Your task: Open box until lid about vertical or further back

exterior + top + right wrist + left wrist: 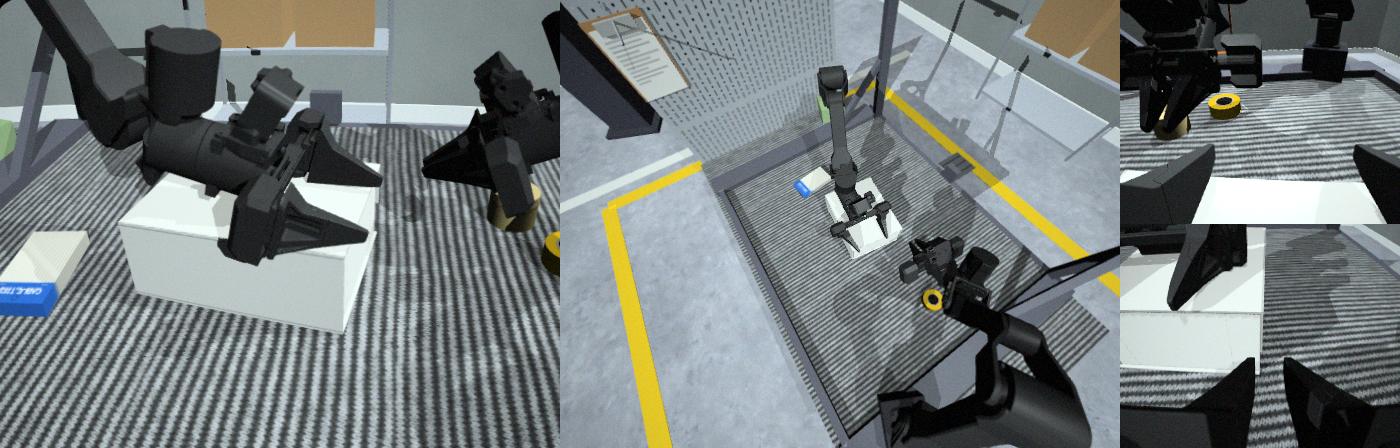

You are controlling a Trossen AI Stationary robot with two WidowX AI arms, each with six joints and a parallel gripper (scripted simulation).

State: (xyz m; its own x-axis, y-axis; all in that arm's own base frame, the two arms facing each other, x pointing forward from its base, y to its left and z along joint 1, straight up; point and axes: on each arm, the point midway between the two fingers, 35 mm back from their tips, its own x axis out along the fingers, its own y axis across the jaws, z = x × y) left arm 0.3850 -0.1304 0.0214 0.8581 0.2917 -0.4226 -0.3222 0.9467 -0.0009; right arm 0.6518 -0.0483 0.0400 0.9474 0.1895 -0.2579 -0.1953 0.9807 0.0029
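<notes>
The tan cylinder is 8 cm behind my left hand, 6 cm to the left of it and 7 cm below it. Round my left hand: yellow tape roll: 2 cm behind, 13 cm to the left, 9 cm below.
</notes>
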